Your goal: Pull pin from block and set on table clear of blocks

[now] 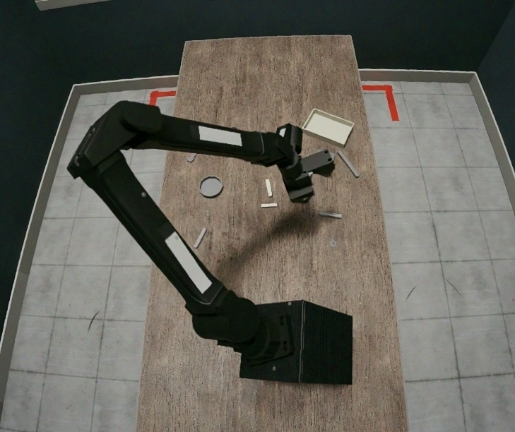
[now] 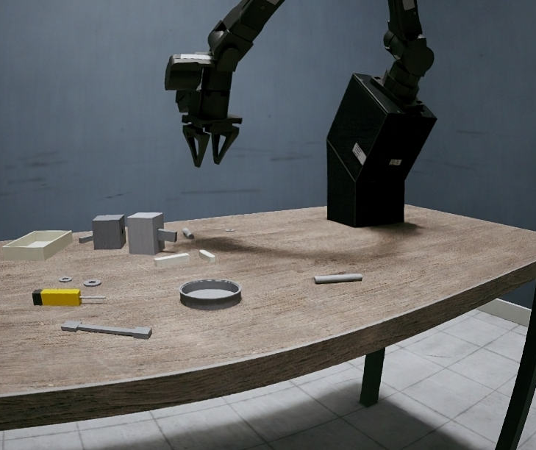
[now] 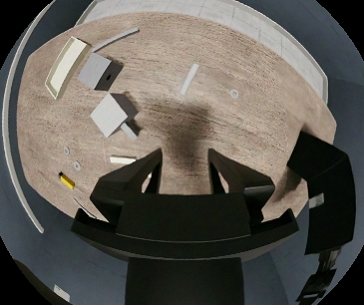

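My gripper is now 13 cm above the grey pin and 10 cm short of it. The rest, counted from my hand: grey ring dish 28 cm to the left, 16 cm ahead, 15 cm below; then darker grey block 17 cm ahead, 13 cm below, 11 cm to the right; then light grey block 13 cm below, 12 cm ahead, 2 cm to the right.
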